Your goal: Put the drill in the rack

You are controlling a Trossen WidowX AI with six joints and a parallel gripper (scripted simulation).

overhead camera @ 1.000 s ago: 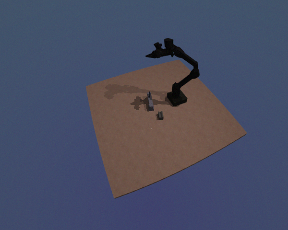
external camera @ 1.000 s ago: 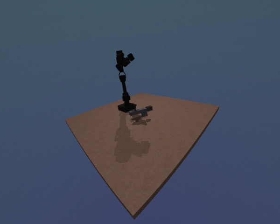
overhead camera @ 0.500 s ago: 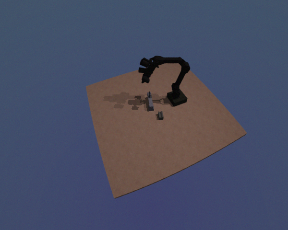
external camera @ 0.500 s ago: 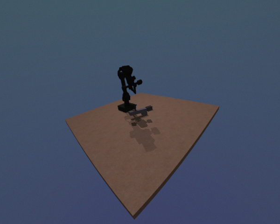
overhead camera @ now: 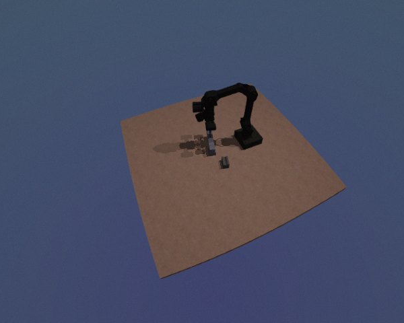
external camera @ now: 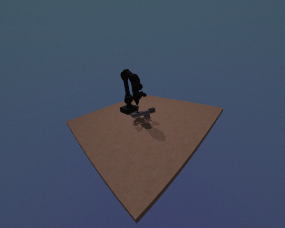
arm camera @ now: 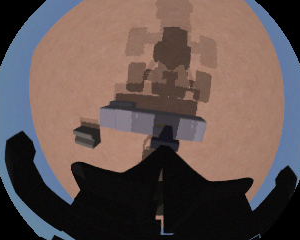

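My gripper tip is now 50 mm above the dark key. From my gripper tip the other things lie so: dark block (50 mm behind, 210 mm to the left, 130 mm below); then grey block (30 mm to the left, 100 mm below); then drill (50 mm to the left, 100 mm below).
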